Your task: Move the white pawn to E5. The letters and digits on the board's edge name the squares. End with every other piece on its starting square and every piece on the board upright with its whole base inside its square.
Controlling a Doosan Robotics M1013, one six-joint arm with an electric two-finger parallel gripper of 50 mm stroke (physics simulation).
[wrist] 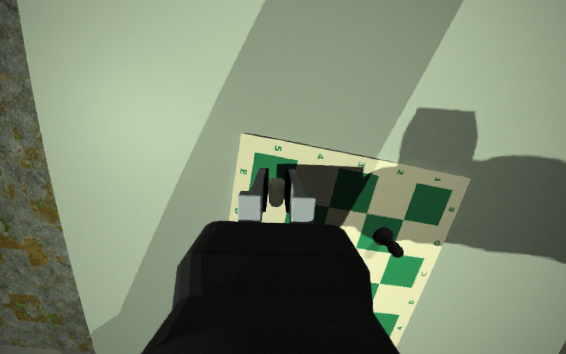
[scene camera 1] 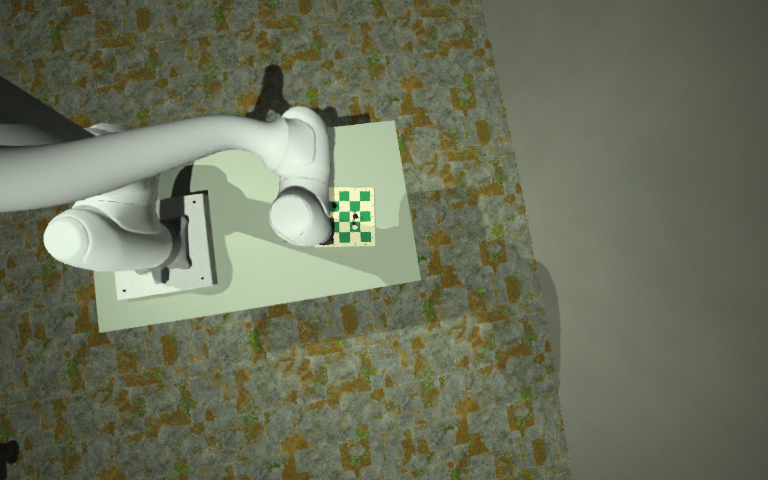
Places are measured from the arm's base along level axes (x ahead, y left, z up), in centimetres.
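Where they show: gripper, between the fingertips: (wrist: 276, 181); arm's base, origin of its link: (scene camera 1: 163, 245).
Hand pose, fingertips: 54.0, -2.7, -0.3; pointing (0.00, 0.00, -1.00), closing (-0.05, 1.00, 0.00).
Things, the pixels of their centre, and the offset from my fingertips, as dx, dy, dz. "pt": a spot on its surface instead. Level surfaces: height alone.
- white pawn, middle of its body: (wrist: 276, 194) +0.7, +0.0, +1.1
- chessboard, middle of its body: (wrist: 332, 259) (scene camera 1: 344, 216) +8.4, +6.6, -2.3
- green E5 square, a spot on its surface: (wrist: 265, 160) pt -1.3, -1.1, -2.0
- white piece, middle of its body: (scene camera 1: 354, 225) +11.7, +2.5, +0.2
- pale green table top, height of its surface: dz -2.6
My gripper (wrist: 276, 181) is shut on the white pawn (wrist: 276, 196), which looks grey in shadow and roughly upright. They are over the E5 corner of the chessboard (scene camera 1: 365, 206) (wrist: 299, 152), overlapping the lower part of the green E5 square (wrist: 265, 160) in the wrist view. The pawn's base and its height above the board cannot be told. In the scene view, the arm hides the fingertips and pawn. A black piece (scene camera 1: 334, 205) (wrist: 383, 236) stands on D2. Another black piece (scene camera 1: 355, 216) is on B3, with a white piece (scene camera 1: 354, 226) on B4.
The board lies on a pale green table top (scene camera 1: 254, 283) (wrist: 125, 100). The arm (scene camera 1: 297, 217) covers the board's left side in the scene view. Its mounting plate (scene camera 1: 201, 243) is at the left. The dark gripper body (wrist: 275, 290) hides part of the board in the wrist view.
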